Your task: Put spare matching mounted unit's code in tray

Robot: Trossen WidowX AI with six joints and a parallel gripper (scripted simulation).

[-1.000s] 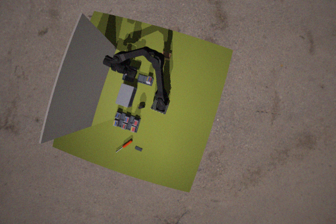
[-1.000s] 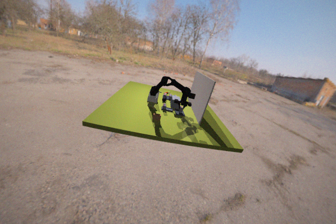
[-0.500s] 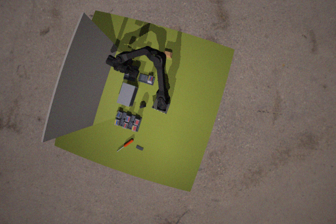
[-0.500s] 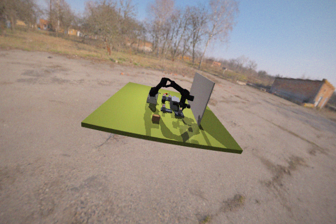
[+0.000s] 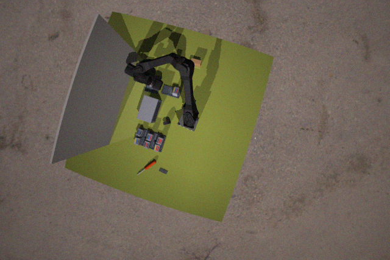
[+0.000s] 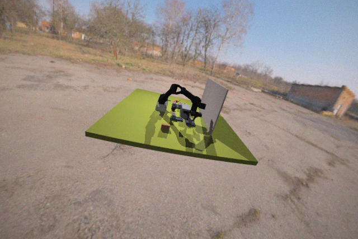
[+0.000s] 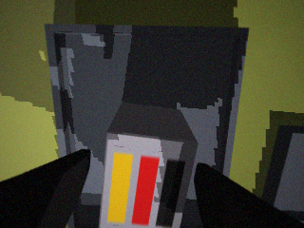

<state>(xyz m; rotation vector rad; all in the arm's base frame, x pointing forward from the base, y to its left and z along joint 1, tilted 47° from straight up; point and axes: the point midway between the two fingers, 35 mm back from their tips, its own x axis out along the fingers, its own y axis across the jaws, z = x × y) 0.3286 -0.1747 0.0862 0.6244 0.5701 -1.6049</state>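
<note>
Now: gripper tip 10 mm below the grey spare. From my gripper tip the other things lie so: dark grey tray (20 mm below); grey mounted unit (180 mm to the left, 50 mm behind, 30 mm above); tall grey wall panel (200 mm above, 190 mm ahead, 170 mm to the left).
</note>
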